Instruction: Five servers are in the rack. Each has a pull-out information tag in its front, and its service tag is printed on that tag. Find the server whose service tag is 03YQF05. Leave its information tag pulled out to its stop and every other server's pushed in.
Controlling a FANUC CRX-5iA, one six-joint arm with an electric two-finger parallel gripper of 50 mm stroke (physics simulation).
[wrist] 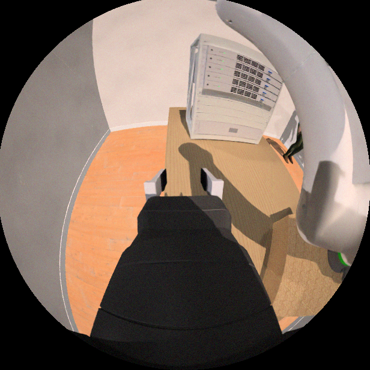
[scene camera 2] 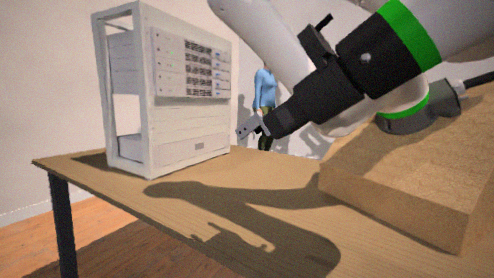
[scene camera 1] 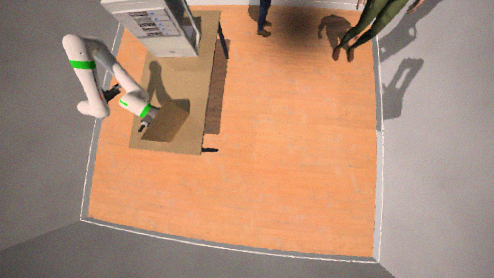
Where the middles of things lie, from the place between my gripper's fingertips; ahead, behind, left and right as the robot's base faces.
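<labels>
White rack (scene camera 2: 159, 55): 5 cm above my hand, 30 cm to the right of it, 62 cm ahead of it.
</labels>
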